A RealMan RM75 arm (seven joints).
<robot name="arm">
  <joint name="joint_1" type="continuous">
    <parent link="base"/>
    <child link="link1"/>
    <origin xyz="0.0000 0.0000 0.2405" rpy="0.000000 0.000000 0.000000"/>
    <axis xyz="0 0 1"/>
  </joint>
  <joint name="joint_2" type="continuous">
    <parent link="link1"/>
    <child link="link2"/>
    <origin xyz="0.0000 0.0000 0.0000" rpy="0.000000 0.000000 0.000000"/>
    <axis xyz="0 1 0"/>
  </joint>
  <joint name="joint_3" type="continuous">
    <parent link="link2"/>
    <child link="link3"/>
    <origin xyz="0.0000 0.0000 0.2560" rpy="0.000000 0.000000 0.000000"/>
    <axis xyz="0 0 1"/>
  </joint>
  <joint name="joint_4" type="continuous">
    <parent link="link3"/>
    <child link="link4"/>
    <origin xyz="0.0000 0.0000 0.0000" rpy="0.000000 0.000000 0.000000"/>
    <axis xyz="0 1 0"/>
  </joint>
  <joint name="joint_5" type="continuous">
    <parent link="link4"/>
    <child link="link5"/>
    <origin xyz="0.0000 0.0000 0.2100" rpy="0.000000 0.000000 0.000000"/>
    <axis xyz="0 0 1"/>
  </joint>
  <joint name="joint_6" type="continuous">
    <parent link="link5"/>
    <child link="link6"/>
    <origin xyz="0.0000 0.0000 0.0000" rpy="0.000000 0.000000 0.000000"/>
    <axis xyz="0 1 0"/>
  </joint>
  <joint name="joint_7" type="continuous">
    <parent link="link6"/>
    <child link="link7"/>
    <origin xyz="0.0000 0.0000 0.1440" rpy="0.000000 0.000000 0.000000"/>
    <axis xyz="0 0 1"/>
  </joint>
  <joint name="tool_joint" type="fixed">
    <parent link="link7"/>
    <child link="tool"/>
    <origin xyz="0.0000 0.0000 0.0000" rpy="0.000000 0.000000 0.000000"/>
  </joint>
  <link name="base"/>
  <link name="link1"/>
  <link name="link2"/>
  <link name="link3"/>
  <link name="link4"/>
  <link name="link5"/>
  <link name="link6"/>
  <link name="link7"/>
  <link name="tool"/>
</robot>
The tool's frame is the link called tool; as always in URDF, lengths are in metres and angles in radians. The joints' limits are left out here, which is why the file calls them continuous.
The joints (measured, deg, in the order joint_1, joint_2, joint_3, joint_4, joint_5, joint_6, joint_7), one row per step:
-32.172, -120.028, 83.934, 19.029, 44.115, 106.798, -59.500
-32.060, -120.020, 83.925, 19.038, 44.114, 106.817, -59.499
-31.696, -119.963, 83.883, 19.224, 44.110, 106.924, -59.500
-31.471, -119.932, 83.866, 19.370, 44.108, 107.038, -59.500
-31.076, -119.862, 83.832, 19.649, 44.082, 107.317, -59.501
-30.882, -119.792, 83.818, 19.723, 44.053, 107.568, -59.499
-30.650, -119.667, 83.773, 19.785, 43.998, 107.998, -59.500
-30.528, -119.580, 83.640, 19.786, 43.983, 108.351, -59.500
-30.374, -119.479, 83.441, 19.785, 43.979, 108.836, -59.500
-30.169, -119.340, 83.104, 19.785, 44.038, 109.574, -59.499
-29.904, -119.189, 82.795, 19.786, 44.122, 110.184, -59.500
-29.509, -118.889, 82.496, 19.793, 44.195, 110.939, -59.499
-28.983, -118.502, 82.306, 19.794, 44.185, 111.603, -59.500
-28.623, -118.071, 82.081, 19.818, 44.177, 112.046, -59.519
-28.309, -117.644, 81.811, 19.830, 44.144, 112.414, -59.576
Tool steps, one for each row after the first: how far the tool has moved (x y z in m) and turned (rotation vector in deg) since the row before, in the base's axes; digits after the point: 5 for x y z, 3 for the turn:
-0.00056, -0.00031, 0.00010, 0.014, -0.011, 0.094
-0.00144, -0.00090, 0.00082, 0.136, -0.069, 0.142
-0.00074, -0.00066, 0.00058, 0.084, -0.075, 0.018
-0.00124, -0.00123, 0.00129, 0.170, -0.185, -0.039
-0.00084, -0.00078, 0.00090, 0.066, -0.126, -0.051
-0.00117, -0.00105, 0.00152, 0.099, -0.214, -0.118
-0.00076, -0.00060, 0.00127, 0.106, -0.201, -0.089
-0.00093, -0.00083, 0.00165, 0.139, -0.286, -0.134
-0.00125, -0.00126, 0.00240, 0.199, -0.414, -0.249
-0.00166, -0.00126, 0.00217, 0.186, -0.297, -0.113
-0.00273, -0.00166, 0.00312, 0.248, -0.251, -0.108
-0.00367, -0.00184, 0.00333, 0.262, -0.130, 0.081
-0.00309, -0.00076, 0.00337, 0.328, 0.021, 0.092
-0.00293, -0.00041, 0.00339, 0.341, 0.023, 0.154

